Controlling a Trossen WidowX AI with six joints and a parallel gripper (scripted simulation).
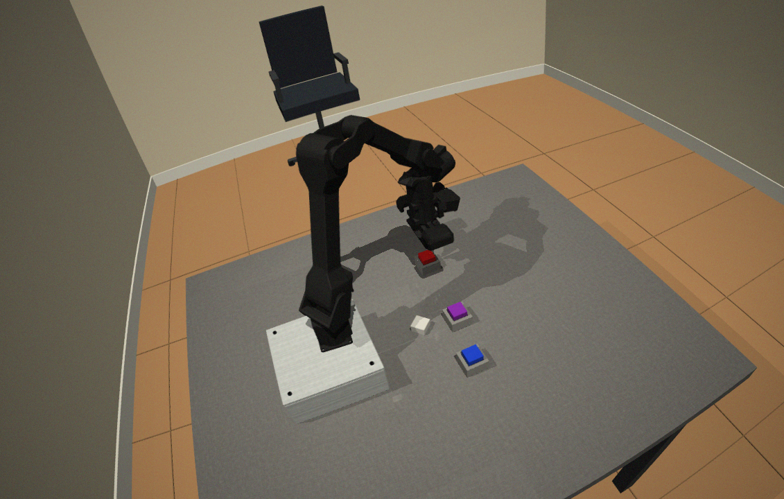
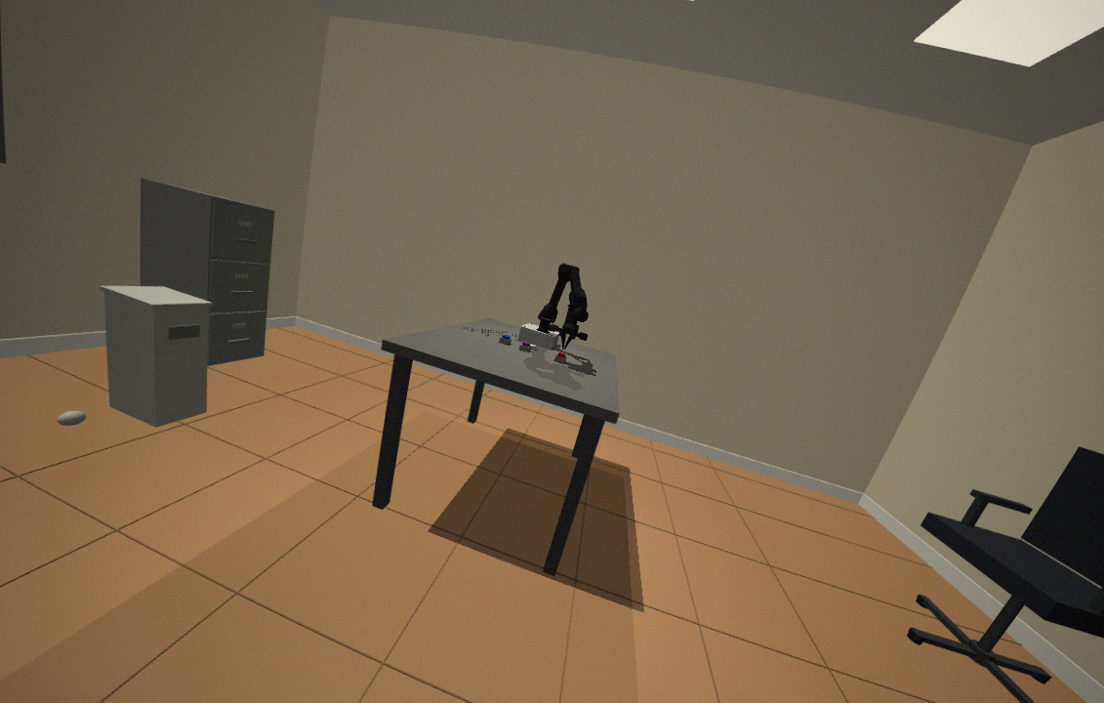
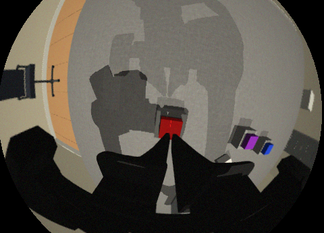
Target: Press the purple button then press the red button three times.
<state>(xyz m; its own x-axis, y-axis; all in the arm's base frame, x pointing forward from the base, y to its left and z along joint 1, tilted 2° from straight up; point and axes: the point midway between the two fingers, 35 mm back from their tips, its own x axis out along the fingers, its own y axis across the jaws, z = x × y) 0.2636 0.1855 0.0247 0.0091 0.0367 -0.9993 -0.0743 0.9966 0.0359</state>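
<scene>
Now: gripper tip 30 mm above the red button. From my gripper tip the other things lie so: purple button 190 mm to the right, 30 mm below; white block 80 mm behind, 180 mm to the right, 50 mm below; blue button 20 mm behind, 300 mm to the right, 30 mm below.
</scene>
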